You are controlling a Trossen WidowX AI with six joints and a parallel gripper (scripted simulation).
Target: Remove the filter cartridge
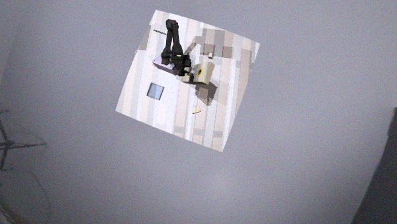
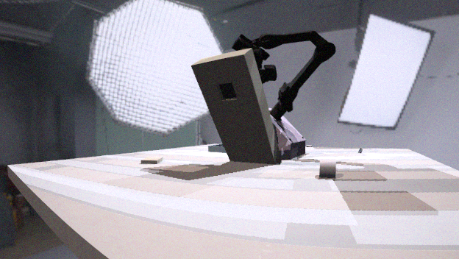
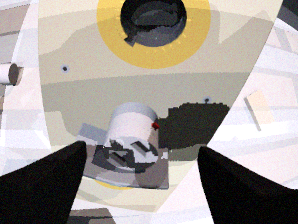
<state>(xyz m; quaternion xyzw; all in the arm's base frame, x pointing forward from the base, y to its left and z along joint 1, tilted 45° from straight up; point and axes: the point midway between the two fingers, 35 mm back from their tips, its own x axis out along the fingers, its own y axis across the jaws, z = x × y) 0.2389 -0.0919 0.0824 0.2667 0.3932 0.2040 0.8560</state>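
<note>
Now: gripper tip 6 cm above the round white filter cartridge and 1 cm short of it. The rest, counted from my gripper tip: small flat block 30 cm to the right, 25 cm below, 16 cm ahead; grey-blue tray 32 cm behind, 28 cm to the right, 25 cm below; beige panel 8 cm below, 6 cm ahead, 1 cm to the left.
</note>
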